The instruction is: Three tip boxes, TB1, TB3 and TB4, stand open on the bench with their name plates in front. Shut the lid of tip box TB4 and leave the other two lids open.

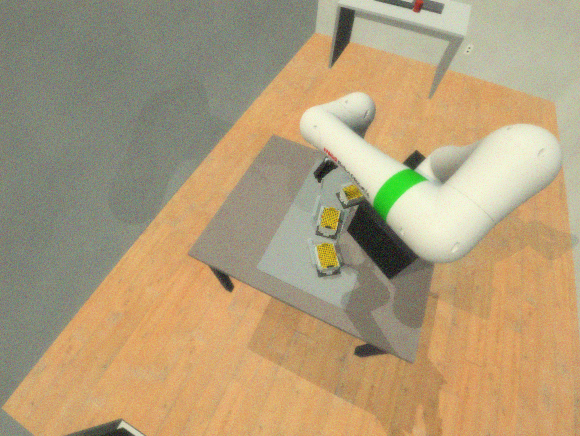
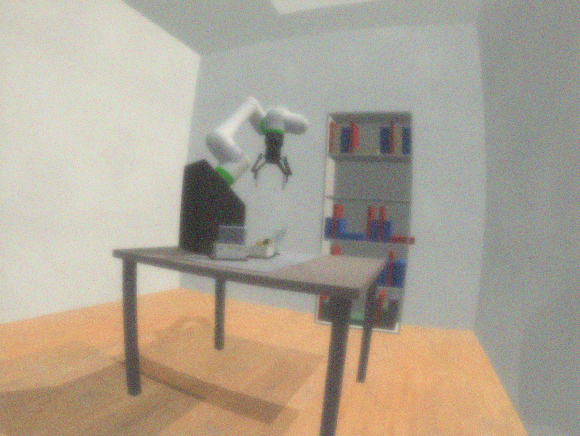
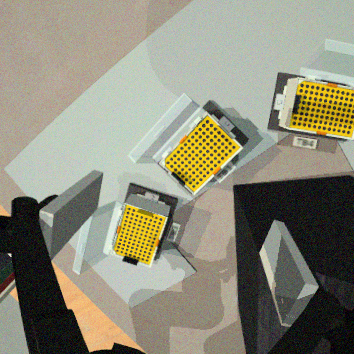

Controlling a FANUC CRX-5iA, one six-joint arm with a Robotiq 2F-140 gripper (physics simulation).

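Places are measured from the arm's base along level axes (x ahead, y left, z up), in millimetres.
Where they show: gripper, fingertip midpoint: point(image 1: 335, 183) point(image 2: 270, 188) point(image 3: 183, 213); arm's base at its link origin: point(image 2: 214, 187).
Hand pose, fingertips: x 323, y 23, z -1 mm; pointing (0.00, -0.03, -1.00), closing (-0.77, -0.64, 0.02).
Note:
Each offset is from my fingertips to the top centre of the thing. "pt": to the spot under its first point. Level surfaces: height alone.
Three tip boxes with yellow tip racks stand on the grey mat {335 mm down} point(image 1: 285, 245) point(image 3: 105, 115). One box point(image 1: 350, 194) point(image 3: 140, 232) is at the far end, another box {21 mm back, 2 mm right, 260 mm down} point(image 1: 330, 219) point(image 3: 202, 155) is in the middle, and a third box point(image 1: 327, 256) point(image 3: 325, 107) is at the near end. Their pale lids {pt 33 mm back, 237 mm left, 238 mm down} point(image 3: 95, 237) point(image 3: 162, 127) {pt 5 mm back, 248 mm right, 239 mm down} point(image 3: 330, 60) all stand open. Small name plates {pt 140 mm back, 145 mm left, 333 mm down} point(image 3: 174, 231) {pt 90 mm back, 16 mm right, 333 mm down} point(image 3: 225, 172) {pt 126 mm back, 176 mm right, 333 mm down} point(image 3: 305, 142) lie beside the boxes; I cannot read them. My gripper point(image 2: 270, 186) point(image 3: 183, 213) is open and empty, high above the bench, nearest the far-end box.
The black pedestal point(image 1: 380, 240) point(image 2: 210, 205) point(image 3: 260, 210) stands close beside the boxes, on their name-plate side. The arm point(image 1: 360, 155) reaches over the bench {341 mm down} point(image 1: 240, 200) point(image 2: 300, 282). A bookshelf point(image 2: 370, 158) stands by the back wall, and a white table point(image 1: 395, 20) stands farther off.

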